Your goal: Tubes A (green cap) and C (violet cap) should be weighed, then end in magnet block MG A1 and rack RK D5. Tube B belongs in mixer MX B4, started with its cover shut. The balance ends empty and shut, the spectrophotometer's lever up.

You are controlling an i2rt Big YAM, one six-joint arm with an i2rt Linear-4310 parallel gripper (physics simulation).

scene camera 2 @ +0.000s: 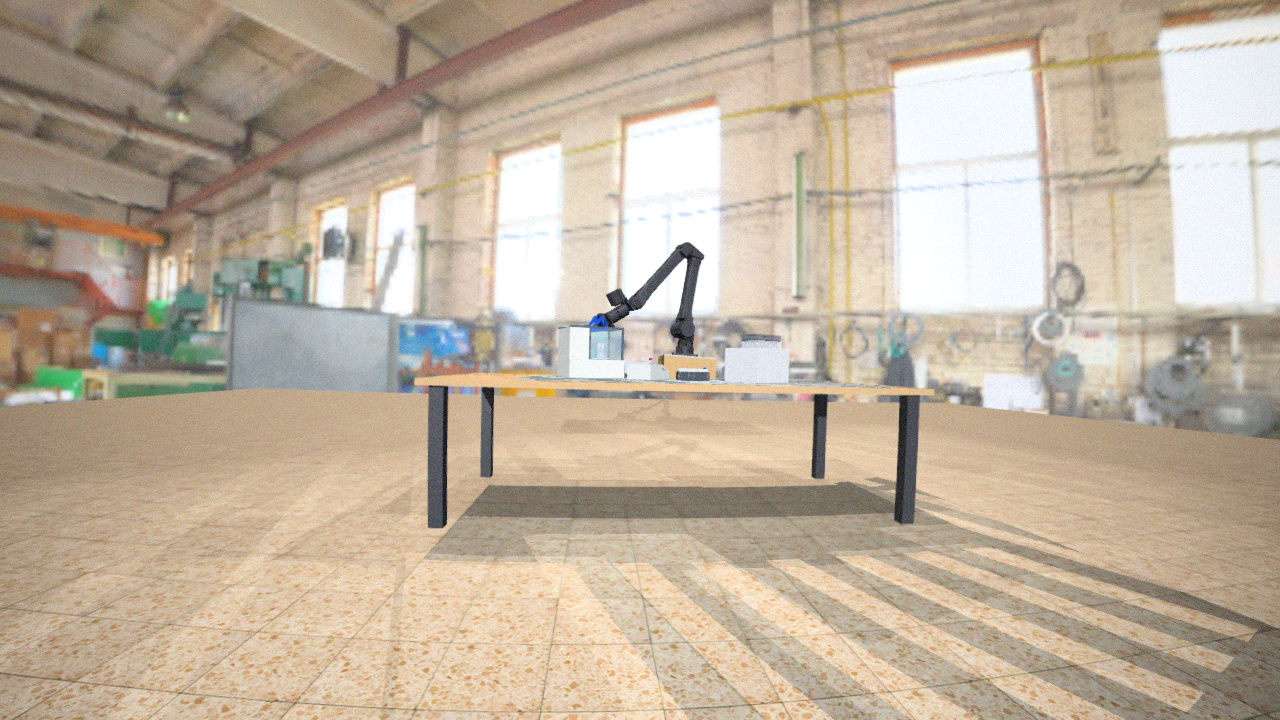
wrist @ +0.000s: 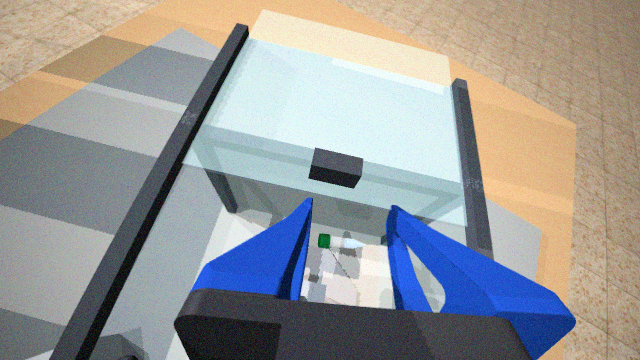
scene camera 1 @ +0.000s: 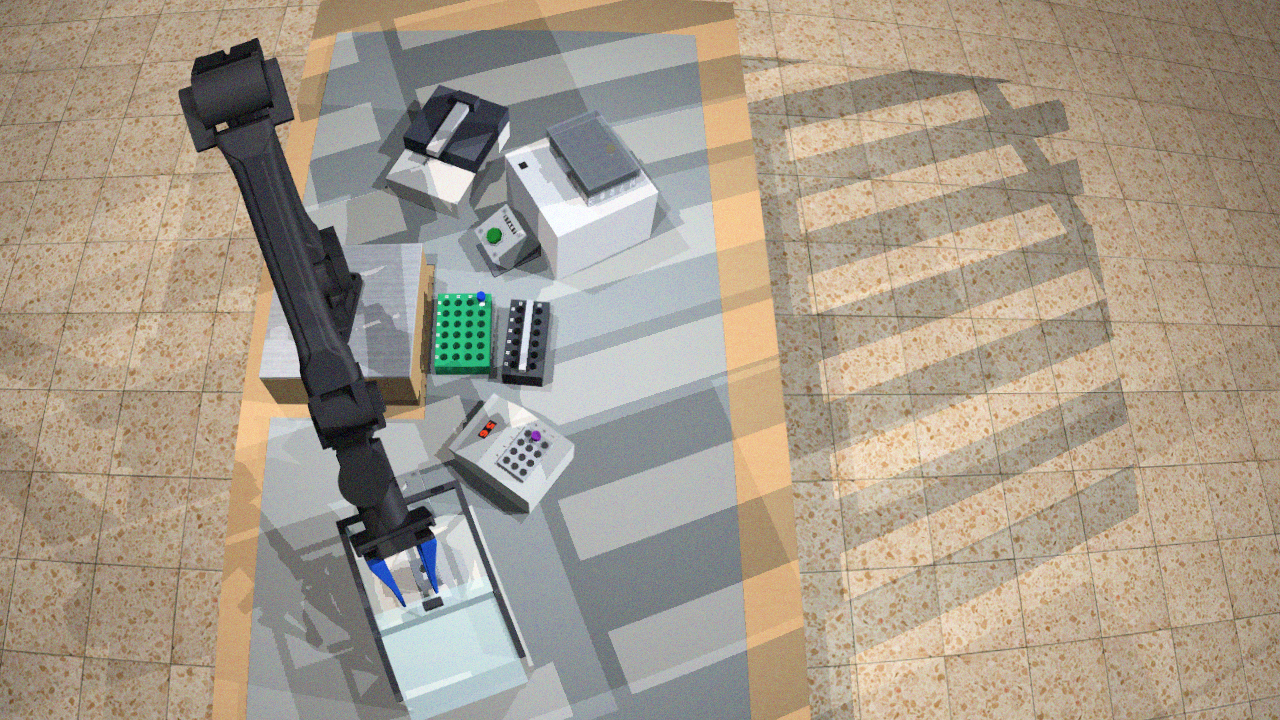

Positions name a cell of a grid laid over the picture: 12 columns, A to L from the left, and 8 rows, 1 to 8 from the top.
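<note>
My gripper (scene camera 1: D7) part open, touching a glass door (scene camera 1: E8). Mixer (scene camera 1: F3). Glass door (wrist: F3) visible. My gripper (wrist: G5) visible too. Mixer (scene camera 2: H5) also.
</note>
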